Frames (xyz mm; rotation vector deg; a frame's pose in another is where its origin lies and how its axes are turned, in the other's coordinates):
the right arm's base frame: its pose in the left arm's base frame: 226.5 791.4 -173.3 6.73 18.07 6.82
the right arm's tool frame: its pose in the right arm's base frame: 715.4 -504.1 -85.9 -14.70 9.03 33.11
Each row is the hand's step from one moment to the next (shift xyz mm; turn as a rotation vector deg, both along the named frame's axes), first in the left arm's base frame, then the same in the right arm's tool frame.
Working: the left arm's base frame: its pose in the right arm's tool frame: -1075.0 370.6 96.1 3.39 -23.71 -42.49

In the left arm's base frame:
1: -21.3 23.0 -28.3 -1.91 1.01 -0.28
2: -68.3 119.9 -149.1 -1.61 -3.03 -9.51
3: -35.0 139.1 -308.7 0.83 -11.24 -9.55
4: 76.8 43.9 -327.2 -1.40 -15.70 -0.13
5: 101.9 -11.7 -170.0 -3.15 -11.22 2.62
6: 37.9 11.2 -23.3 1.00 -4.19 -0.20
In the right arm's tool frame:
1: 11.7 28.6 -28.8 -0.50 1.99 -0.72
2: 89.7 120.5 -136.8 0.66 -2.04 -9.88
3: 185.7 97.8 -268.0 -3.00 -9.75 -10.69
4: 205.4 -48.9 -265.2 -10.98 -10.69 -3.69
5: 125.5 -92.3 -123.2 -10.32 -5.96 -0.89
6: 41.2 -19.1 -6.1 -1.96 -3.78 -0.66

